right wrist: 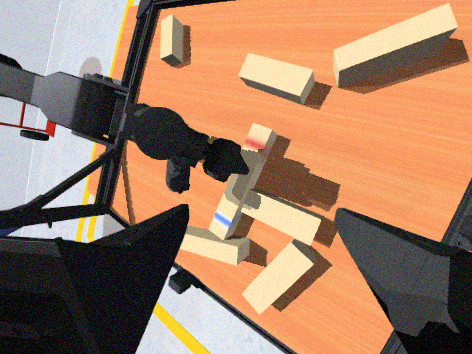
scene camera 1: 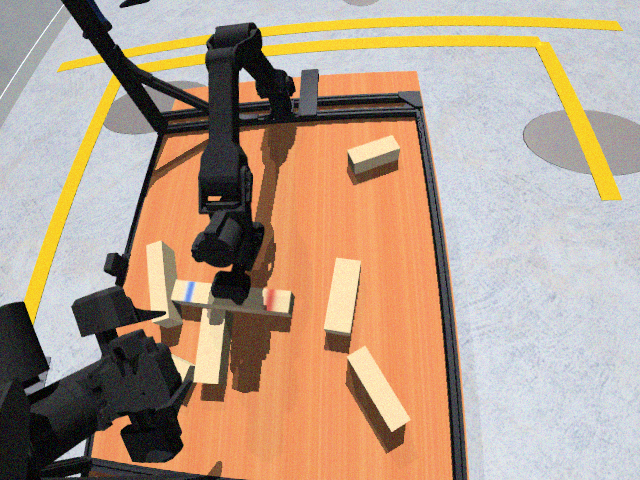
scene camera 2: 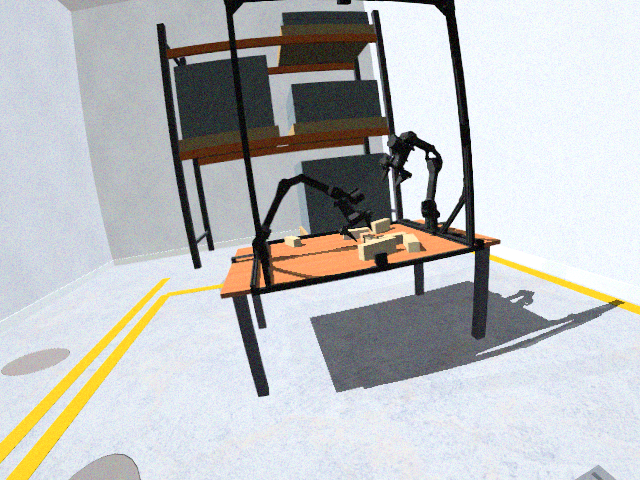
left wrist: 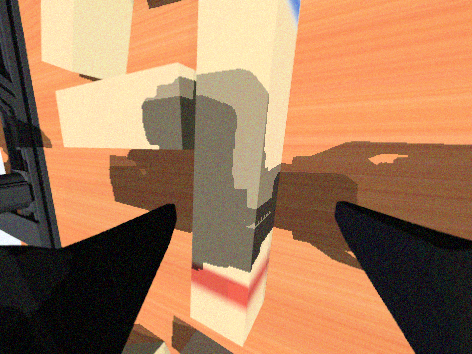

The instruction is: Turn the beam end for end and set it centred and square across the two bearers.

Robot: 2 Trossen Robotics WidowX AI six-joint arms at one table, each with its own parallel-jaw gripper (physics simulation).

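Seen in the pictures: left gripper, fingertip midpoint: (right wrist: 234,166) (scene camera 2: 364,236) (left wrist: 254,210); right gripper, fingertip midpoint: (right wrist: 261,212) (scene camera 1: 176,347) (scene camera 2: 388,184); left arm's base, origin of the base link: (scene camera 1: 282,108); right arm's base, origin of the base link: (scene camera 2: 431,228) (left wrist: 25,189).
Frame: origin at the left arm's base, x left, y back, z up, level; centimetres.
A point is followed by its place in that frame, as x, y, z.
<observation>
The beam (scene camera 1: 281,300) @(4.3, -54.0, 2.5) (left wrist: 230,50) @(-12.0, -52.6, 2.5) (right wrist: 261,132) @(4.6, -54.5, 2.5) is pale, with a blue band near one end and a red band near the other. The red end is at the right in scene camera 1. One plain block (scene camera 1: 210,353) @(-9.1, -64.8, 2.8) (left wrist: 100,120) @(-9.1, -64.1, 2.8) (right wrist: 285,216) @(-9.0, -64.6, 2.8) meets its long side; another block (scene camera 1: 159,284) @(-21.9, -51.4, 4.4) (right wrist: 215,246) @(-20.9, -53.7, 4.4) is close to its blue end. Which blocks are the bearers I cannot tell. My left gripper (scene camera 1: 231,292) @(-3.6, -51.2, 2.5) (scene camera 2: 363,231) @(-3.6, -51.2, 2.5) (left wrist: 254,210) @(-3.6, -51.2, 2.5) is open over the beam, its fingers either side of it in the wrist view. My right gripper (scene camera 1: 178,341) @(-3.4, -66.4, 26.7) (scene camera 2: 395,178) @(-3.4, -66.4, 26.7) (right wrist: 261,212) @(-3.4, -66.4, 26.7) is open, high above the table.
More plain blocks lie about: one (scene camera 1: 343,294) @(16.4, -52.9, 2.8) (right wrist: 276,75) @(15.9, -53.8, 2.8) right of the beam in scene camera 1, one slanted block (scene camera 1: 377,390) @(22.3, -70.6, 4.4) (right wrist: 395,45) @(21.6, -71.1, 4.4) lower right, a short block (scene camera 1: 374,153) @(24.0, -19.2, 2.5) (right wrist: 172,40) @(22.9, -20.6, 2.2) at the top, and one (scene camera 1: 181,367) @(-14.9, -67.8, 2.8) (right wrist: 277,276) @(-20.3, -67.2, 2.8) partly behind my right gripper. A black frame (scene camera 1: 439,248) @(36.6, -42.7, 0.0) edges the table.
</observation>
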